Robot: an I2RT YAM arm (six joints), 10 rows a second.
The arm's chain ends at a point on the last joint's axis. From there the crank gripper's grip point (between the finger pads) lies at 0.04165 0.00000 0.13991 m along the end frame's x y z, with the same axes.
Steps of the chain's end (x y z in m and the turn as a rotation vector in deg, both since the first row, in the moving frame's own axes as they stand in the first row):
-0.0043 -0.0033 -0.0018 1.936 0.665 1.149
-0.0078 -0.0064 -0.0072 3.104 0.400 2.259
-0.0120 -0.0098 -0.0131 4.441 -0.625 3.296
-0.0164 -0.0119 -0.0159 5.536 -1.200 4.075
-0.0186 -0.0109 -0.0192 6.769 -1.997 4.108
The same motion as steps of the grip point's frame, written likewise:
-0.0026 -0.0072 -0.0024 1.936 0.665 1.149
-0.0067 -0.0123 -0.0077 3.104 0.400 2.259
-0.0133 -0.0183 -0.0130 4.441 -0.625 3.296
-0.0190 -0.0226 -0.0156 5.536 -1.200 4.075
-0.0230 -0.0247 -0.0186 6.769 -1.997 4.108

